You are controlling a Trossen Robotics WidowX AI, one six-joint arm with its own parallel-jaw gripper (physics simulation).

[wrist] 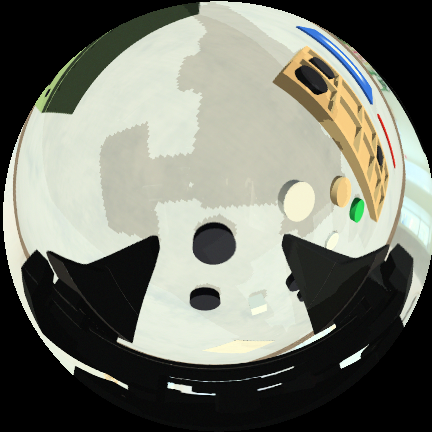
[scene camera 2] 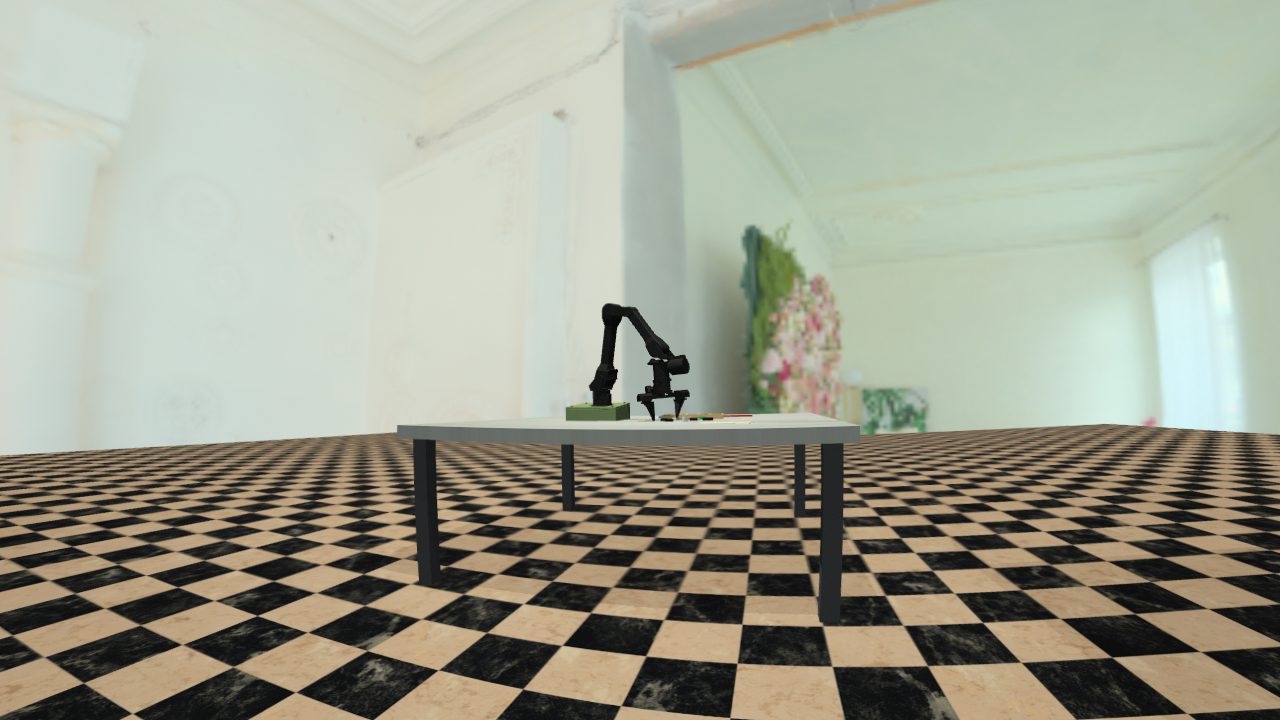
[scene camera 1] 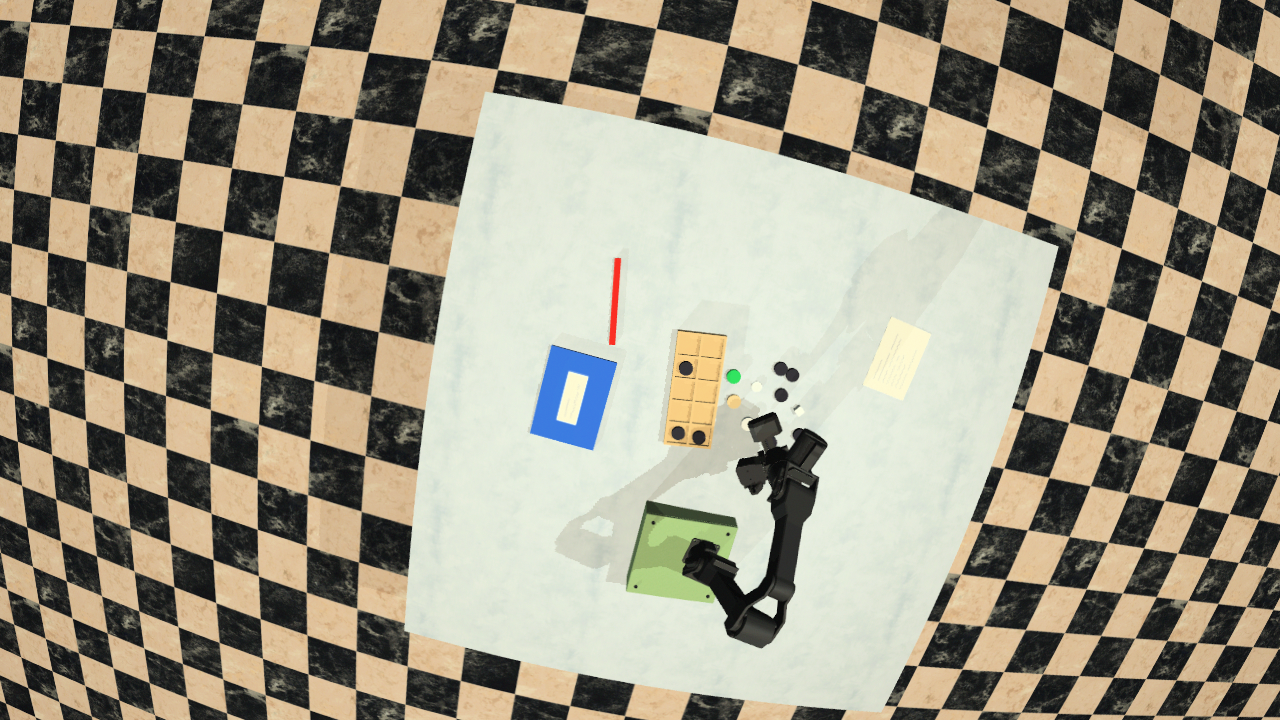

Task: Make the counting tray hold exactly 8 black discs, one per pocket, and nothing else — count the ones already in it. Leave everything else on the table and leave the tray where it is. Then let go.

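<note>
The tan counting tray (scene camera 1: 706,391) (wrist: 305,102) holds three black discs: one (scene camera 1: 685,368) (wrist: 380,155) in a pocket toward the far end, and two (scene camera 1: 677,433) (scene camera 1: 699,437) side by side in the end pockets nearest the arm's base. My gripper (scene camera 1: 759,450) (scene camera 2: 665,417) (wrist: 221,241) is open, pointing down with its fingertips close above the table, right of the tray's near end. In the wrist view a loose black disc (wrist: 214,243) lies on the table between the spread fingers, untouched. Another black disc (wrist: 205,299) lies beyond it. More loose black discs (scene camera 1: 780,368) (scene camera 1: 792,374) (scene camera 1: 781,394) lie farther off.
A green disc (scene camera 1: 733,376) (wrist: 357,210), a tan disc (scene camera 1: 733,401) (wrist: 341,191), a large cream disc (wrist: 299,201), a small pale disc (scene camera 1: 756,386) (wrist: 332,240) and a small white block (scene camera 1: 798,411) (wrist: 258,310) lie right of the tray. A blue panel (scene camera 1: 542,416), red stick (scene camera 1: 614,301) and note (scene camera 1: 897,358) lie around.
</note>
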